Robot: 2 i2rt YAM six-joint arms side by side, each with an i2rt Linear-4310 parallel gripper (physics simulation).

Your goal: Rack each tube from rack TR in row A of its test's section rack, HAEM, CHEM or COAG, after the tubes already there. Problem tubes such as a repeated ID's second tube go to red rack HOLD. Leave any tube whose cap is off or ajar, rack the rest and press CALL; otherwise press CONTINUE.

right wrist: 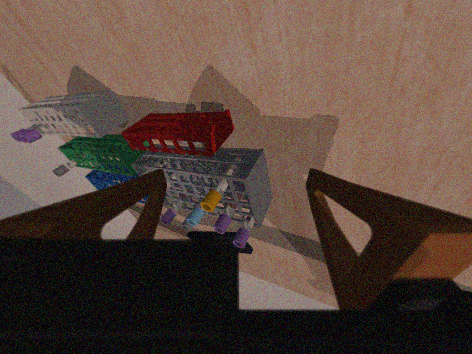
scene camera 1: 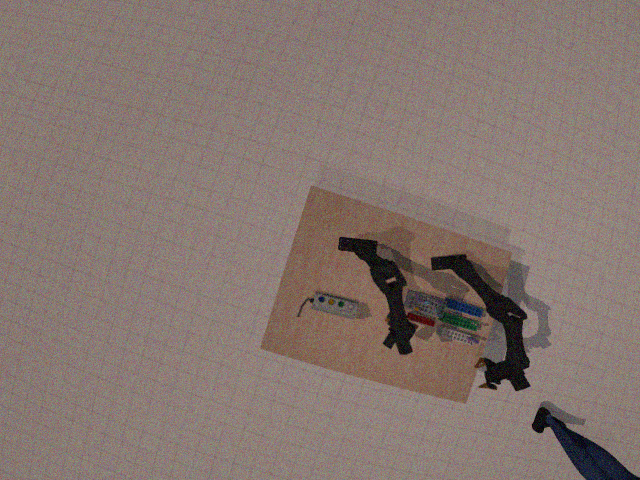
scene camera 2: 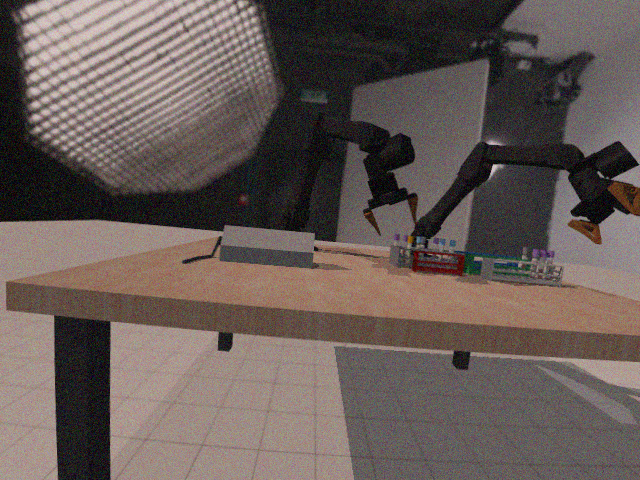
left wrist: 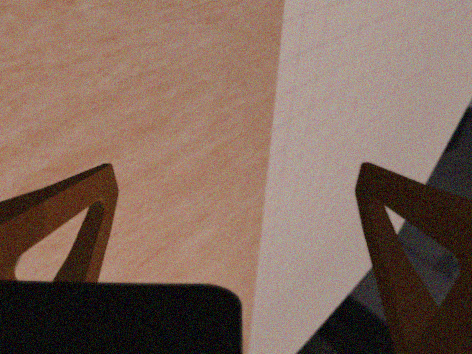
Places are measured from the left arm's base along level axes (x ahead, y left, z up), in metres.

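Pixels of known places: left gripper, fingertip midpoint: [scene camera 1: 476, 377] [scene camera 2: 616, 230] [left wrist: 236, 176]; right gripper, fingertip midpoint: [right wrist: 236, 177] [scene camera 2: 397, 229]; left arm's base at its link origin: [scene camera 1: 448, 262]; right arm's base at its link origin: [scene camera 1: 357, 245].
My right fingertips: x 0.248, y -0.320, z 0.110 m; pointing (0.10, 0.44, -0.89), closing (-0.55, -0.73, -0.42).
Note:
For each thing: its top centre in the pictures, then the offset to it from my right fingertips. "spot": a spot on its surface instead. Level surfaces: height alone.
- grey rack at a spot on its surface: [right wrist: 260, 192] spot: 0.082 m back, 0.063 m left, 0.077 m down
- yellow cap at its top centre: [right wrist: 206, 207] [scene camera 2: 411, 236] 0.040 m back, 0.084 m left, 0.016 m down
- light blue cap at its top centre: [right wrist: 191, 222] 0.064 m back, 0.140 m left, 0.016 m down
- red rack at its top centre: [right wrist: 161, 143] [scene camera 2: 439, 253] [scene camera 1: 423, 321] 0.035 m ahead, 0.125 m left, 0.053 m down
- green rack at its top centre: [right wrist: 92, 161] [scene camera 2: 500, 257] [scene camera 1: 461, 322] 0.072 m ahead, 0.337 m left, 0.053 m down
- blue rack at its top centre: [right wrist: 118, 190] [scene camera 2: 485, 253] [scene camera 1: 466, 308] 0.001 m ahead, 0.370 m left, 0.053 m down
- whitish rack at its top centre: [right wrist: 55, 122] [scene camera 2: 522, 261] [scene camera 1: 458, 337] 0.148 m ahead, 0.318 m left, 0.053 m down
- grey button box at its top centre: [scene camera 2: 271, 228] [scene camera 1: 335, 308] 0.085 m back, 0.325 m right, 0.026 m down
- table at its surface level: 0.110 m down
- cable at a spot on its surface: [scene camera 1: 302, 305] spot: 0.096 m back, 0.487 m right, 0.103 m down
A grey rack [scene camera 1: 423, 300] [scene camera 2: 399, 256] [right wrist: 260, 192] holds upright tubes: a yellow cap [right wrist: 211, 200], a light blue cap [right wrist: 194, 218] and purple caps [right wrist: 222, 223] show. The red rack [scene camera 2: 438, 271] [right wrist: 175, 131] stands beside it. A green rack [scene camera 1: 459, 321] [right wrist: 97, 152], a blue rack [scene camera 1: 464, 307] [right wrist: 106, 180] and a whitish rack [scene camera 1: 447, 333] [scene camera 2: 486, 269] [right wrist: 107, 112] with purple-capped tubes [scene camera 2: 542, 253] lie beyond. Labels are unreadable. My right gripper [scene camera 2: 397, 228] [right wrist: 236, 177] is open and empty above the grey rack's end. My left gripper [scene camera 1: 478, 376] [scene camera 2: 617, 227] [left wrist: 236, 176] is open and empty, high by the table edge.
A grey button box [scene camera 1: 336, 304] [scene camera 2: 266, 255] with blue, yellow, green and white buttons stands at picture left on the table [scene camera 1: 330, 341] [scene camera 2: 206, 294], with a cable [scene camera 1: 303, 305]. A person's leg [scene camera 1: 584, 449] shows beyond the table's lower right corner.

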